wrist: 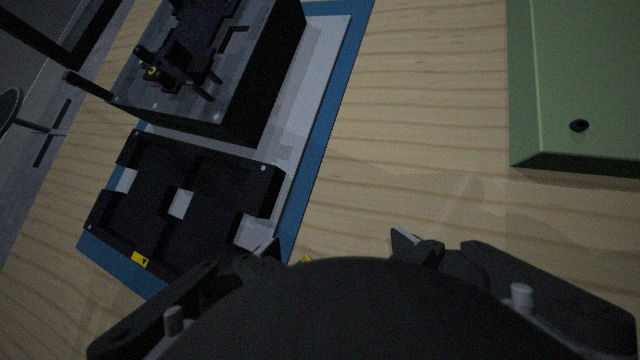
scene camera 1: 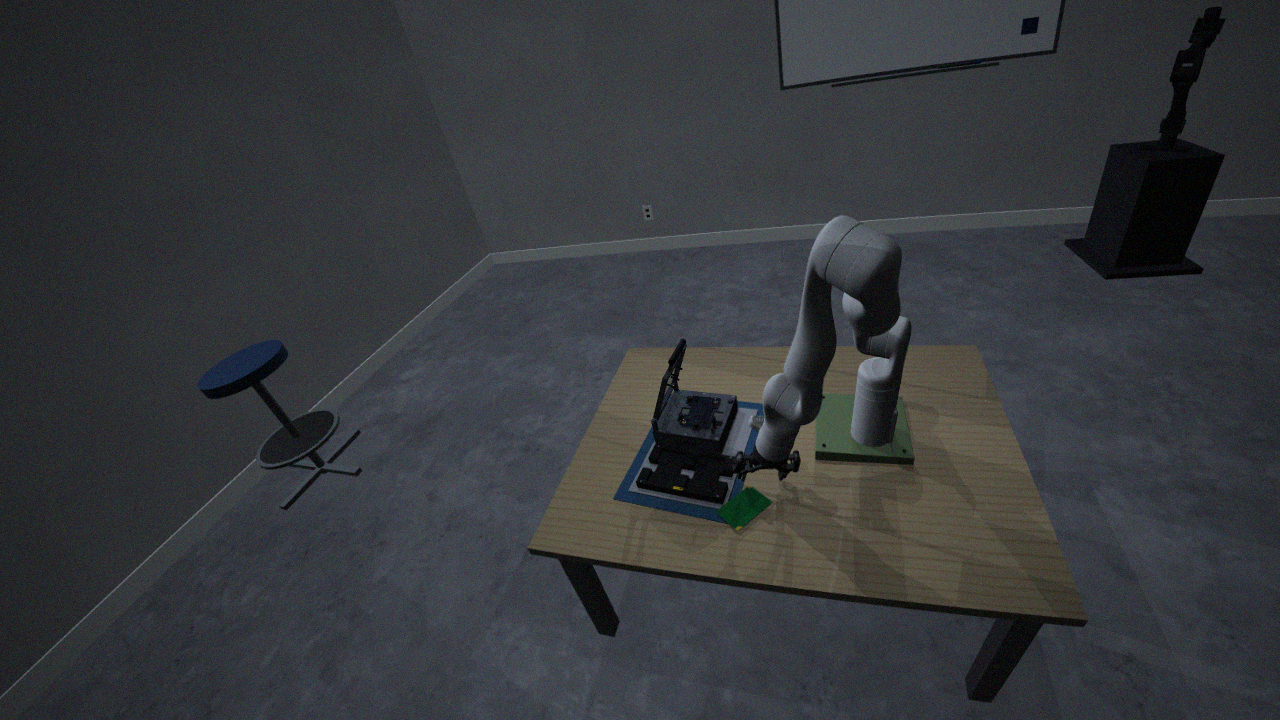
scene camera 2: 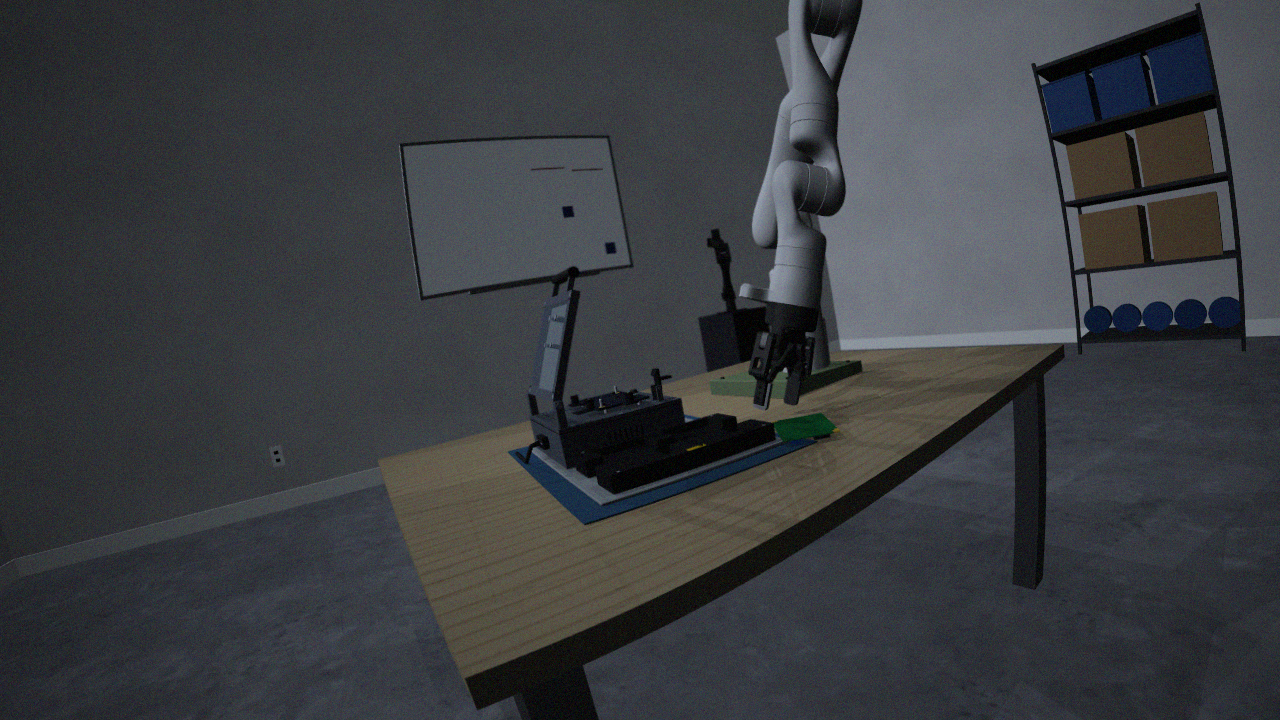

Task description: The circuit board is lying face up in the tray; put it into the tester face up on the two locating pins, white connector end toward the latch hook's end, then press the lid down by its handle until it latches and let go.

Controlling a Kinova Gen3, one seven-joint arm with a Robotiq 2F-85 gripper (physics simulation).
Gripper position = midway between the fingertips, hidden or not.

Labels:
My gripper [scene camera 2: 776, 406] is open and holds nothing. Also in view: a green circuit board [scene camera 2: 796, 429].

